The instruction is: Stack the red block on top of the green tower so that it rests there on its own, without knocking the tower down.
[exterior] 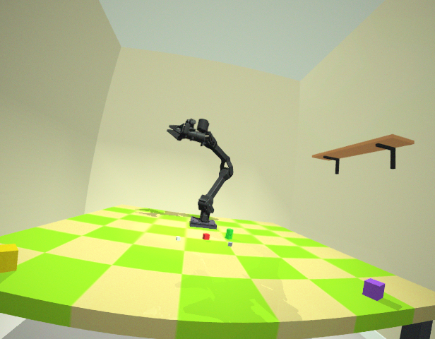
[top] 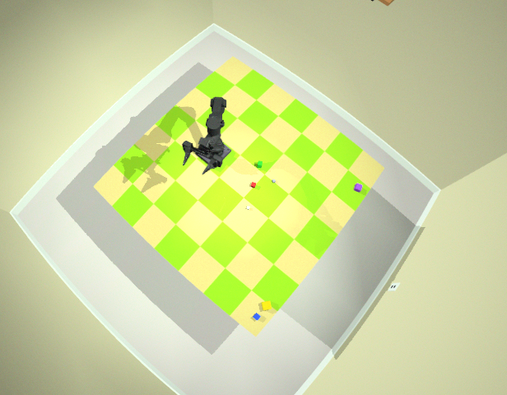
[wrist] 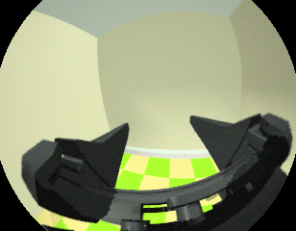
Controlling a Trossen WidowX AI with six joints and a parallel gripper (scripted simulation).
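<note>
Right now my gripper tip is 51 cm above the red block, 27 cm to the right of it and 13 cm short of it. The rest, counted from my gripper tip: blue block: 65 cm ahead, 51 cm below, 25 cm to the right; yellow block: 64 cm ahead, 50 cm below, 17 cm to the right; purple block: 70 cm to the left, 60 cm ahead, 50 cm below.
</note>
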